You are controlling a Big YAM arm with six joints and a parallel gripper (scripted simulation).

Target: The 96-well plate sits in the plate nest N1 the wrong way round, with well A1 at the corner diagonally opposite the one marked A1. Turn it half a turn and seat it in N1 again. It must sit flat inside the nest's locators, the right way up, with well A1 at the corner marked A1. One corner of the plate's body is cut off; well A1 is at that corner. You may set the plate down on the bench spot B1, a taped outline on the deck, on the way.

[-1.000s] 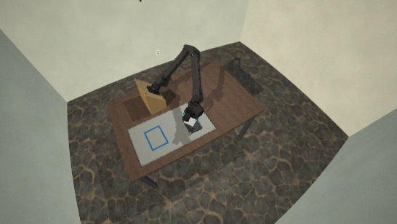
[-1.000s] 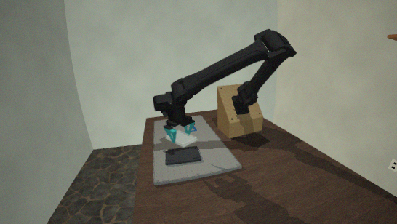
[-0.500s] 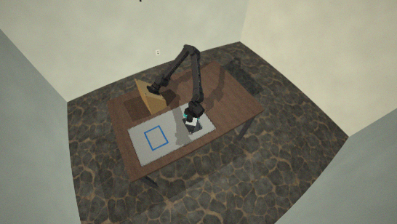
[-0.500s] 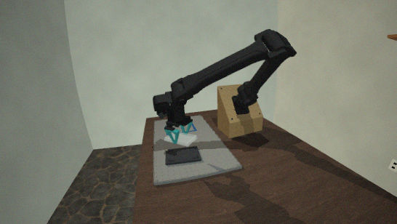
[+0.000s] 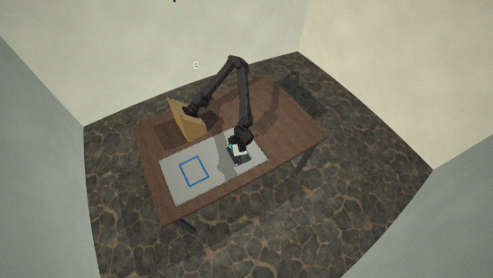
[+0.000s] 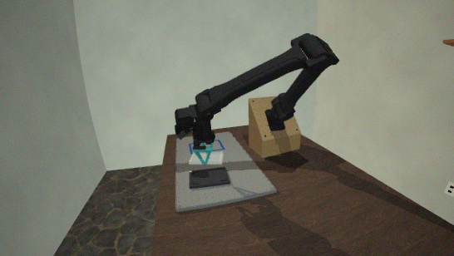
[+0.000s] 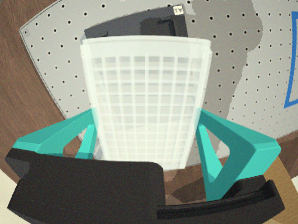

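The white 96-well plate lies right at my hand. Round my hand: A1 mark (90 mm below, 70 mm ahead, 60 mm to the right); then dark plate nest N1 (100 mm below).
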